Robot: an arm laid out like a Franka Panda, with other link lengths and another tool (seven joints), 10 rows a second.
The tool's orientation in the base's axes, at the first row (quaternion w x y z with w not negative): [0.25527 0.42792 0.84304 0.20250]
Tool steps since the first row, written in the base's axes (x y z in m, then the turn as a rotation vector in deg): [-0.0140 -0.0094 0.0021 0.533 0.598 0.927]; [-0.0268 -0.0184 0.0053 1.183 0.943 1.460]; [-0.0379 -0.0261 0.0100 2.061 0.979 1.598]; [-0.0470 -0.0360 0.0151 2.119 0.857 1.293]
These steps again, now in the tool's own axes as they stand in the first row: [-0.0012 -0.0127 -0.0113 -0.013 1.178 -0.335]; [-0.0030 -0.0238 -0.0226 -0.193 2.069 -0.320]; [-0.0050 -0.0322 -0.0340 -0.641 2.709 0.106]; [-0.0099 -0.0405 -0.0447 -0.692 2.507 0.366]
